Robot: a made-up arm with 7 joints.
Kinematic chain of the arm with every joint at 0, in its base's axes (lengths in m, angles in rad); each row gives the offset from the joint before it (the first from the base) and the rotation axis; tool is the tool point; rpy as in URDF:
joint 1: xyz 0.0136 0.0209 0.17 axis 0 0.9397 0.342
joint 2: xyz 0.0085 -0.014 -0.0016 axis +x
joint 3: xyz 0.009 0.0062 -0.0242 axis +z
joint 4: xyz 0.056 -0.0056 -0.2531 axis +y
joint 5: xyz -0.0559 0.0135 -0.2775 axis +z
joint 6: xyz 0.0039 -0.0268 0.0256 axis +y
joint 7: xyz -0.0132 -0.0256 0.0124 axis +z
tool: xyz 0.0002 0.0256 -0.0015 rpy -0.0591 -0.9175 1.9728
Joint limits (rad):
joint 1: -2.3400..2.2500
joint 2: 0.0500..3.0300
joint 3: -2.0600..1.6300
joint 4: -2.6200..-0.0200
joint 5: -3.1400..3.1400
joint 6: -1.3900..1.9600
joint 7: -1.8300..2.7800
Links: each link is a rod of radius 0.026 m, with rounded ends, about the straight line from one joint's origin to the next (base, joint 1, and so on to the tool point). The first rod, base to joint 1, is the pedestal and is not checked.
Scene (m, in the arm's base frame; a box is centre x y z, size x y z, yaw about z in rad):
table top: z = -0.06
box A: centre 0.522 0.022 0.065 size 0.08 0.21 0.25 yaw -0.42
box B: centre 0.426 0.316 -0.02 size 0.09 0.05 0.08 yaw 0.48
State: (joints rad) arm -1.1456 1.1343 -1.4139 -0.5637 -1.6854 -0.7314 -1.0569
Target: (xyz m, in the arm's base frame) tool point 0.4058 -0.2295 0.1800
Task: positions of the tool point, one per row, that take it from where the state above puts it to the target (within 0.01 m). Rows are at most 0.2 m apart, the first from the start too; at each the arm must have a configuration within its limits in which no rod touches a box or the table.
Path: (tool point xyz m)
1: 0.4917 0.2279 0.2453
2: 0.4665 0.1061 0.3907
3: 0.3442 0.0155 0.5195
4: 0.4074 -0.0783 0.4236
5: 0.4286 -0.1634 0.3053
6: 0.4058 -0.2295 0.1800

